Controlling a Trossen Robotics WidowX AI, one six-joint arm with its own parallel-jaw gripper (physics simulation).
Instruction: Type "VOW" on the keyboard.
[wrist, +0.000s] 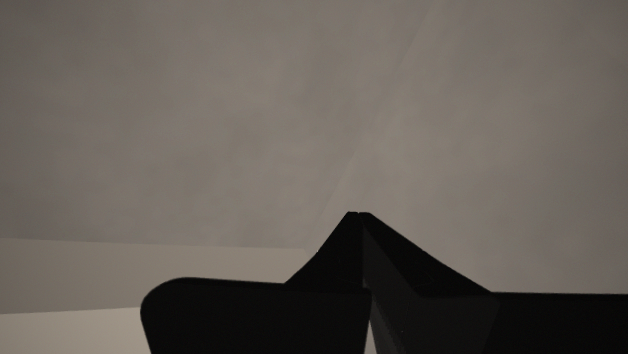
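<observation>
My gripper is dark and reaches up from the bottom edge of the wrist view, right of the middle. Its two fingertips meet in a point, so it is shut, with no thing seen between them. The keyboard does not show in the wrist view, so where the gripper is relative to it cannot be told.
A plain grey-brown mottled surface fills the upper part of the view, with a faint slanting line running down to the fingertips. Paler flat bands with straight edges lie at the lower left, behind the gripper's body.
</observation>
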